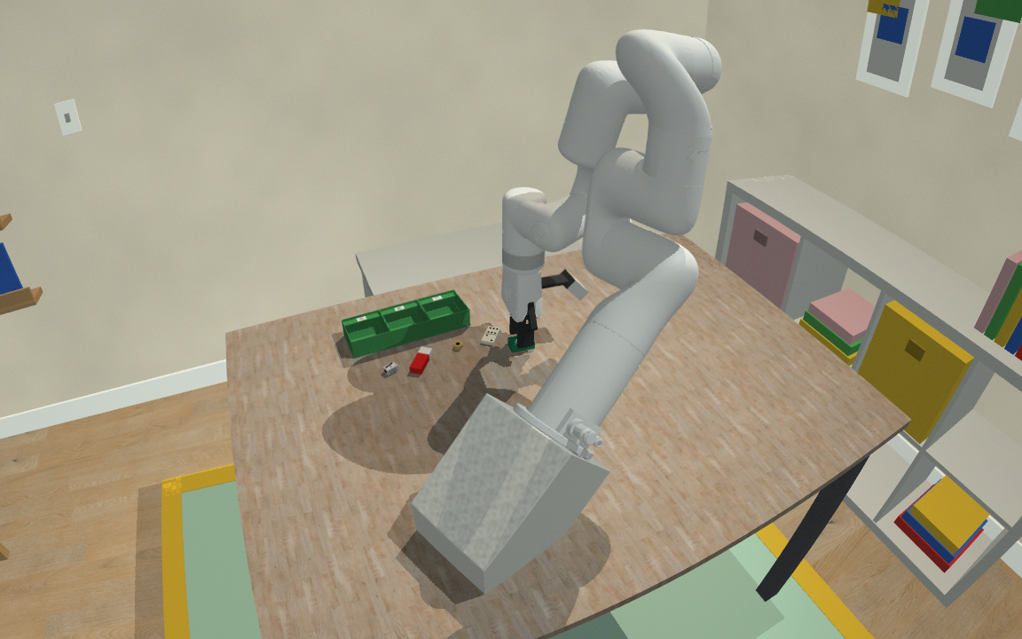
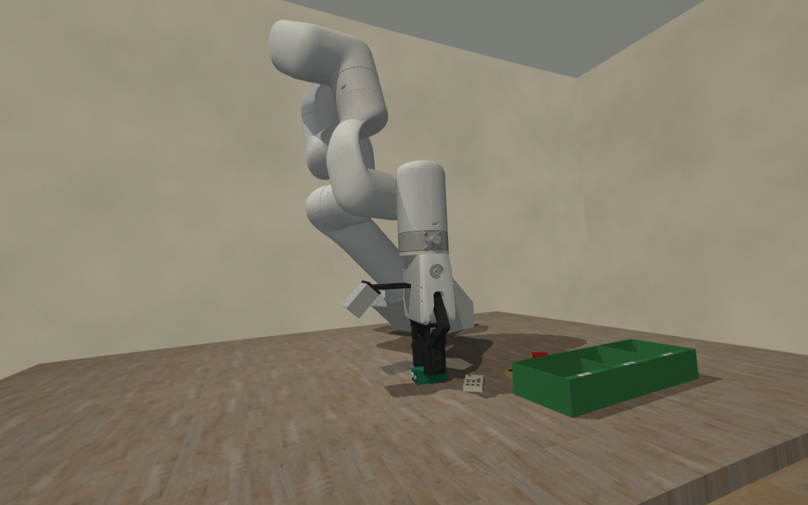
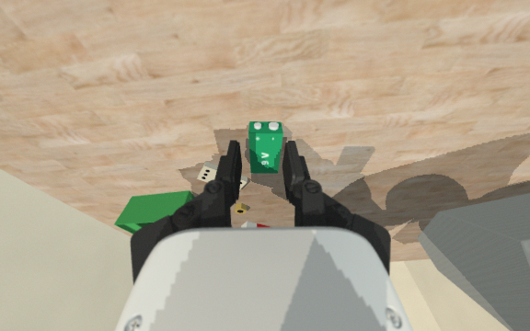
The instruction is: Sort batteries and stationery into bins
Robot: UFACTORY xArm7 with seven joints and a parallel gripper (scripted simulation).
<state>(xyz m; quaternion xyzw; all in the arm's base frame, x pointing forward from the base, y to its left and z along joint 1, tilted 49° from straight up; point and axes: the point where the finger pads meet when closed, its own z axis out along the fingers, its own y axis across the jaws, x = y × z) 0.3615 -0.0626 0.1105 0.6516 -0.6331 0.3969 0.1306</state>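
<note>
My hand is 30 mm above the green 9 V battery and 10 mm to the left of it. Also, from my hand: white domino (50 mm ahead, 40 mm to the left, 30 mm below); then red-and-white eraser (190 mm to the left, 30 mm below, 30 mm ahead); then yellow nut (110 mm to the left, 40 mm ahead, 30 mm below).
</note>
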